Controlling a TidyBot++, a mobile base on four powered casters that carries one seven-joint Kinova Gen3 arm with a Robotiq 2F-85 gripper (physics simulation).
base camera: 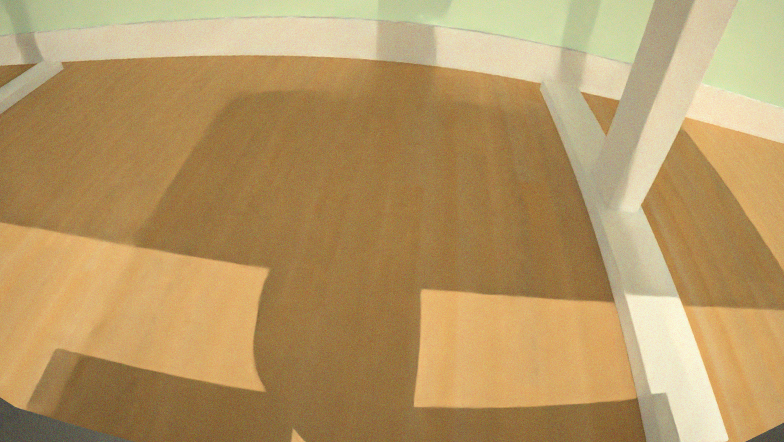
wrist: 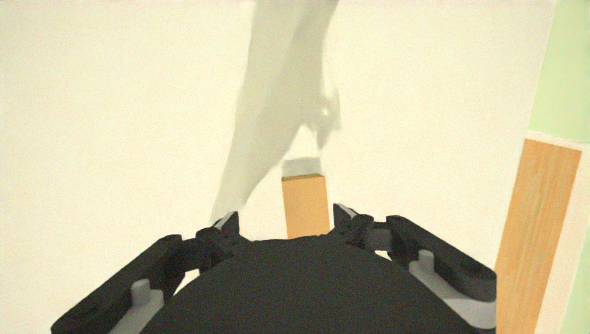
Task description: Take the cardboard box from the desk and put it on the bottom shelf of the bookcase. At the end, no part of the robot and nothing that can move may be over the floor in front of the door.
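Places are measured from the arm's base along level axes (x up, y left, z back), in metres.
Where they show: gripper, fingertip midpoint: (wrist: 287, 217).
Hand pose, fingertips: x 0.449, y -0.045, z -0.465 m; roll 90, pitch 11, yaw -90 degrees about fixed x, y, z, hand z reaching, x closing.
Things, the pixels of their centre, and the offset from my fingertips. "pt": a spot on its surface instead. Level surfaces: height alone.
- cardboard box, body centre: (wrist: 304, 206) dx -0.100, dy -0.031, dz +0.016 m
- pale desk top, surface height: dx -0.125 m
- upright leg, surface spot: (base camera: 647, 109) pt dx -0.672, dy -0.250, dz -0.036 m
- white foot, surface spot: (base camera: 27, 85) pt dx -0.826, dy +0.914, dz -0.352 m
- Wooden floor, surface height: dx -0.845 m
The cardboard box (wrist: 306, 206) is a small orange-brown block on the pale desk top (wrist: 125, 100) in the wrist view. Its far end shows; its near part is hidden behind the dark gripper body. My gripper (wrist: 287, 217) is open, with its fingertips apart on the left and right of the box as seen from above. I cannot tell how high the fingertips are over the desk. The bookcase and the door do not show in either view.
In the base view, a white desk foot (base camera: 650, 296) with an upright leg (base camera: 647, 109) stands at the right. Another white foot (base camera: 27, 85) shows at the far left. A green wall with a pale skirting board (base camera: 274, 38) runs behind. Wooden floor (wrist: 537, 240) shows beyond the desk's right edge in the wrist view.
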